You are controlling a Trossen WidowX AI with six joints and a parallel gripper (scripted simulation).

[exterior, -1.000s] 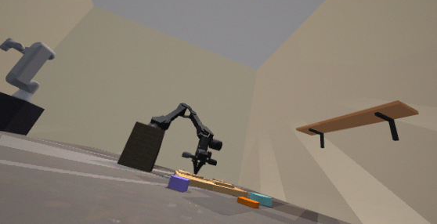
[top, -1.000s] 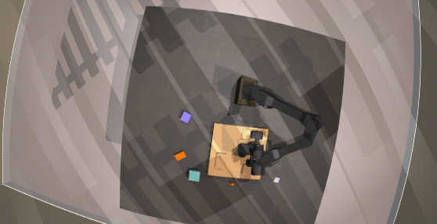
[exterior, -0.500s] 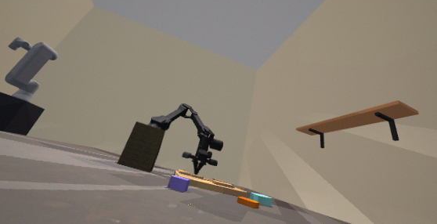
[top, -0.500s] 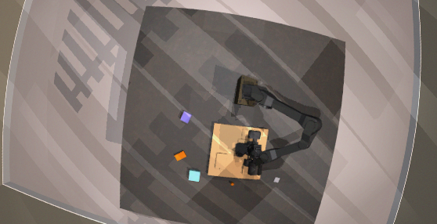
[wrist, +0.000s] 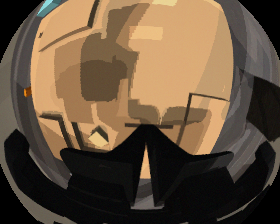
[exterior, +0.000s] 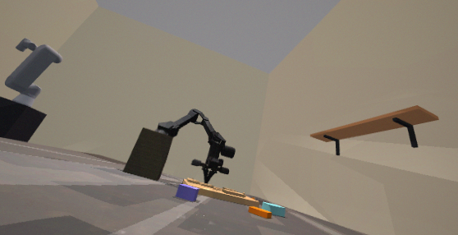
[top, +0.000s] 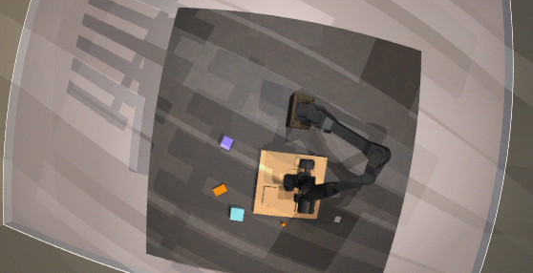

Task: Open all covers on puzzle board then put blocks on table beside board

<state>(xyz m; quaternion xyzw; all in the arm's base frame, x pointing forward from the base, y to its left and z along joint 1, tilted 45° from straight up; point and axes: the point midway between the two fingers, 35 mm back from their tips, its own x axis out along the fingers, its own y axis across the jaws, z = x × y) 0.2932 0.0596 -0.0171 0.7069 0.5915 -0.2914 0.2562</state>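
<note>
Now: gripper tip 30 mm short of the puzzle board and 50 mm to the left of it. Also, from my gripper tip: cyan block: 180 mm ahead, 280 mm to the right, 10 mm below; small grey piece: 220 mm ahead, 200 mm to the left, 20 mm below; tiny orange piece: 230 mm ahead, 70 mm to the right, 10 mm below.
</note>
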